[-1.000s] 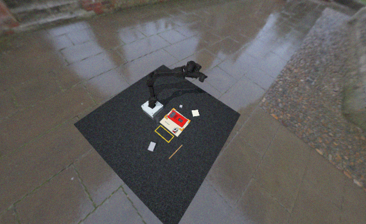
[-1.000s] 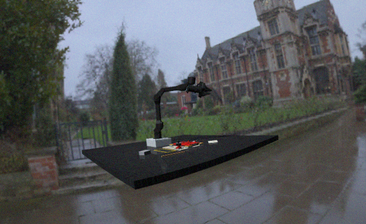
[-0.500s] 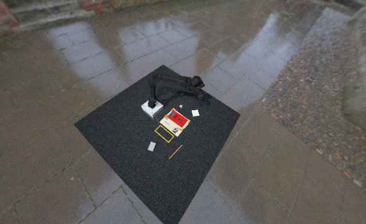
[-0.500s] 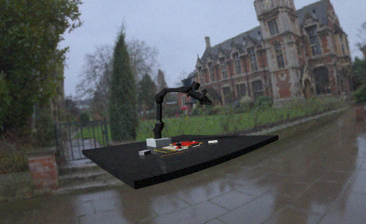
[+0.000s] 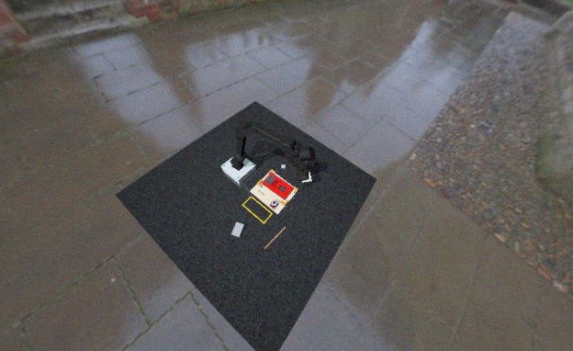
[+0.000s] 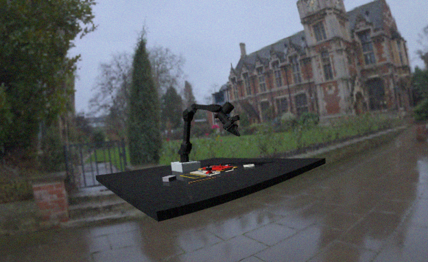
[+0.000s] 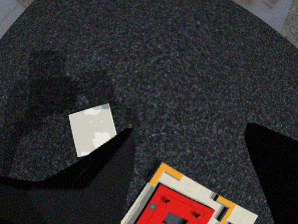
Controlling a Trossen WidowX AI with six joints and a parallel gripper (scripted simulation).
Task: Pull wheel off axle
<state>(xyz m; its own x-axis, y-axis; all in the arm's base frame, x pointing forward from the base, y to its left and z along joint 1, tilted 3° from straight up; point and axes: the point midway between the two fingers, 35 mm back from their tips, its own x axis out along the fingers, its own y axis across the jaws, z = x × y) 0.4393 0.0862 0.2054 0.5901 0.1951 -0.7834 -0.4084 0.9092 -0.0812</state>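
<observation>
My gripper tip is 200 mm to the left of the wheel, 190 mm above it and 110 mm past it. The rest, counted from my gripper tip: grey block (450 mm to the right, 210 mm below, 210 mm behind); then wooden stick (370 mm to the right, 220 mm below); then white square tile (220 mm below, 110 mm to the left, 20 mm behind).
</observation>
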